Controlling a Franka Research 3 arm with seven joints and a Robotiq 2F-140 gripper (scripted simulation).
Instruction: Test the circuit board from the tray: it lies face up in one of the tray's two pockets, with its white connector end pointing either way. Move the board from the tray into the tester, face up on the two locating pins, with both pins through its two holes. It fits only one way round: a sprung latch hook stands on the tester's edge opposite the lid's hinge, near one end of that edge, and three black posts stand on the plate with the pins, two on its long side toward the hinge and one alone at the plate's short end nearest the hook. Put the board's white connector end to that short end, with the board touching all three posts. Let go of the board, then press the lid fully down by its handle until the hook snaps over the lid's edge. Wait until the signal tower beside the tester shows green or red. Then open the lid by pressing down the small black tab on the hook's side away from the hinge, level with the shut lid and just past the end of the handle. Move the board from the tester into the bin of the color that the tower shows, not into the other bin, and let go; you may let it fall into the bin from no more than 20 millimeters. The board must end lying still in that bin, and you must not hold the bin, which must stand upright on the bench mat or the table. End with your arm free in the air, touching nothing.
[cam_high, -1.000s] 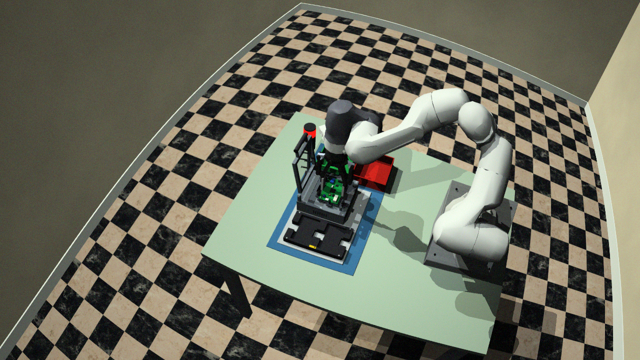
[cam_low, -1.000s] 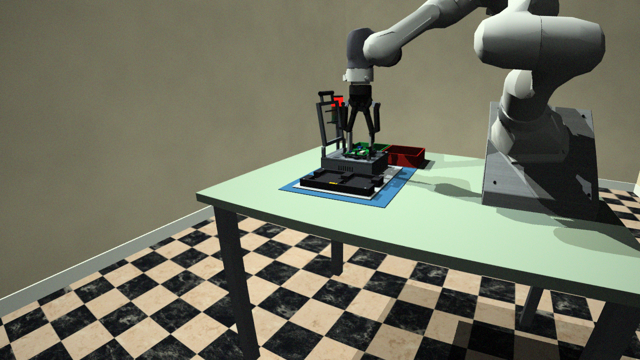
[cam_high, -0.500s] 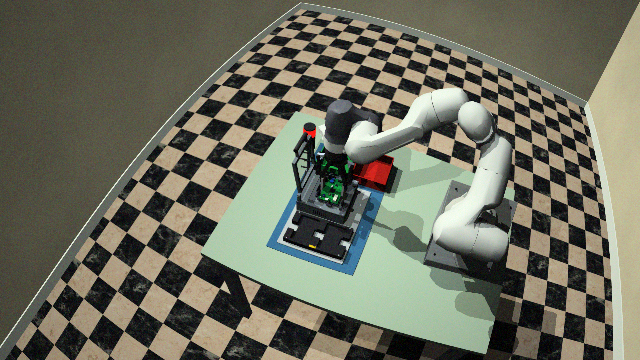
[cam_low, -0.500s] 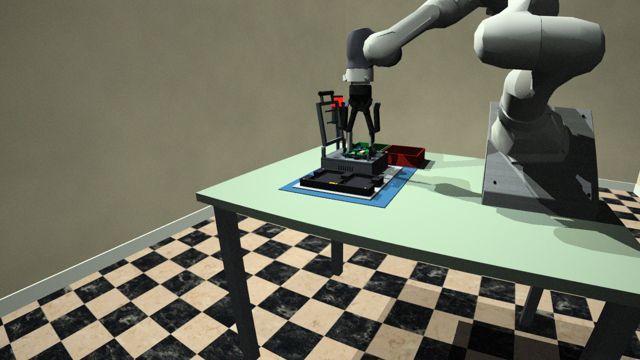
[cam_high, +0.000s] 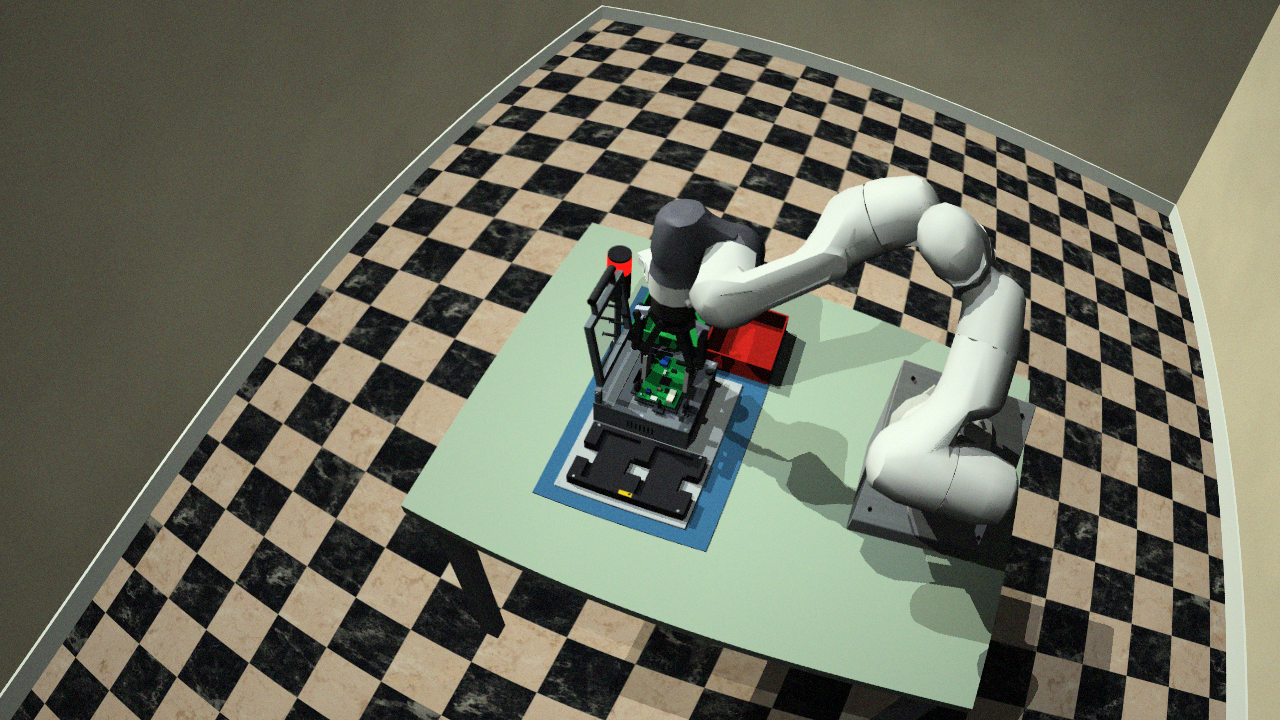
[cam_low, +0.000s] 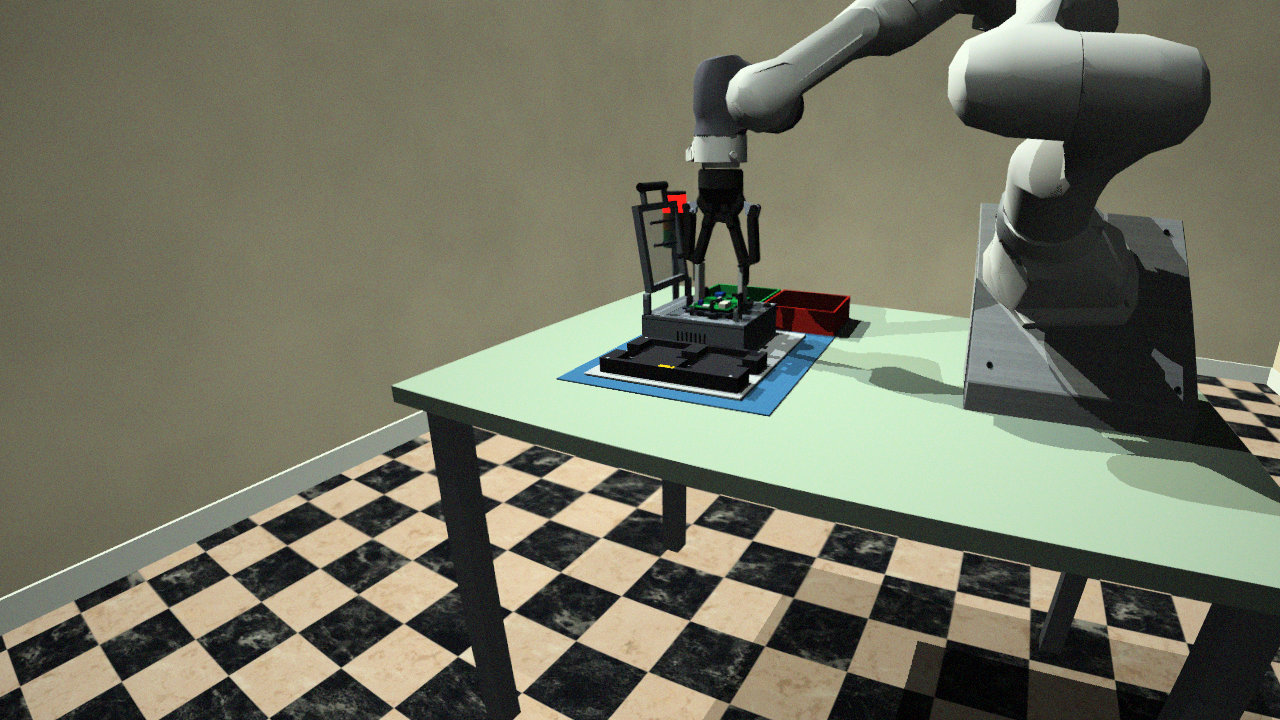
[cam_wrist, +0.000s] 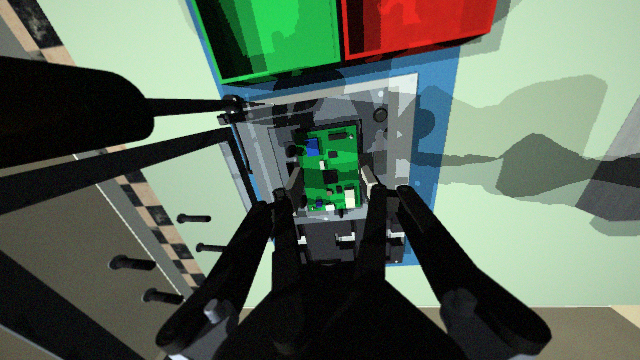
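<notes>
The tester plate lies 10 mm ahead of my hand, 10 mm to the left of it and 30 mm below it. From my hand the other things lie so: green circuit board 20 mm below; then tester lid 110 mm ahead, 80 mm above; then green bin 50 mm ahead, 200 mm to the right, 90 mm below.
</notes>
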